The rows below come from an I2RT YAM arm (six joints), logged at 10 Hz.
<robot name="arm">
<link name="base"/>
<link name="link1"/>
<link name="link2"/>
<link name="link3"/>
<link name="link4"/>
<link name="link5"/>
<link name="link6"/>
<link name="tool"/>
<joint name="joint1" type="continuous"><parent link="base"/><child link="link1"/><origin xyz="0 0 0.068" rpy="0 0 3.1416"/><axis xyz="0 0 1"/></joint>
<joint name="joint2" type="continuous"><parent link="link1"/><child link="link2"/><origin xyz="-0.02 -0.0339 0.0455" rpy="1.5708 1.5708 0"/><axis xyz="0 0 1"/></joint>
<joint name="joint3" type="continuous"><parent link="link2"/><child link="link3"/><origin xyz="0 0.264 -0.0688" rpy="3.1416 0 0"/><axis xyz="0 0 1"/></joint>
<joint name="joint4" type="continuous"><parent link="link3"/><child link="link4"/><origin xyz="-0.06 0.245 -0.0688" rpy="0 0 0"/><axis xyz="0 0 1"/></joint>
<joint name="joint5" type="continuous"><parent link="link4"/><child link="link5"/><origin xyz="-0.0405 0.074 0.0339" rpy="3.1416 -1.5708 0"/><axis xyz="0 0 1"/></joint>
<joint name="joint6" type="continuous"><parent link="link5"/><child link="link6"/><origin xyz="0 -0.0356 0.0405" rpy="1.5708 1.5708 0"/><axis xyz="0 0 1"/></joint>
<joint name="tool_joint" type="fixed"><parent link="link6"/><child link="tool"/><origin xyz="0 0 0" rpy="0 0 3.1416"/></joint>
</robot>
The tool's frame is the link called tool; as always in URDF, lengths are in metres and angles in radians. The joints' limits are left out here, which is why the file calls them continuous.
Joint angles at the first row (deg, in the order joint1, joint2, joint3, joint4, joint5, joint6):
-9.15 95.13 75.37 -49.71 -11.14 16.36
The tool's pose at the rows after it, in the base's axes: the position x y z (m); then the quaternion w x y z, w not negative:
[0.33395 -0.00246 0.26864 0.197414 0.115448 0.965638 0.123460]
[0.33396 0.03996 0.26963 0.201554 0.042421 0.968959 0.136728]
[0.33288 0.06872 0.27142 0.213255 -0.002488 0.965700 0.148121]
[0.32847 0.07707 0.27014 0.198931 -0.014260 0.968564 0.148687]
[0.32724 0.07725 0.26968 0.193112 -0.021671 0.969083 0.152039]
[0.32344 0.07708 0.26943 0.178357 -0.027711 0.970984 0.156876]
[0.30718 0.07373 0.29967 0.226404 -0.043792 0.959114 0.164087]
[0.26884 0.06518 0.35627 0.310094 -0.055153 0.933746 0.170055]
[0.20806 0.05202 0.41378 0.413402 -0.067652 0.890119 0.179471]
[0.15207 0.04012 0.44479 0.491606 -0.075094 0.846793 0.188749]
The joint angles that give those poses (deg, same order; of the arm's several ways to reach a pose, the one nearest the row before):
-1.67 93.67 77.82 -49.78 -11.81 14.52
5.56 93.69 77.82 -48.42 -11.99 13.32
10.42 93.69 77.82 -46.32 -12.01 13.10
11.94 93.69 77.82 -47.81 -12.03 13.08
11.95 93.69 77.82 -48.47 -12.73 12.29
11.95 93.49 77.82 -50.30 -13.76 11.62
11.94 87.92 77.95 -50.39 -13.91 10.41
11.95 77.84 79.81 -52.34 -13.19 9.96
11.94 65.34 81.69 -53.84 -12.71 9.54
11.94 55.11 82.02 -54.06 -12.62 9.54

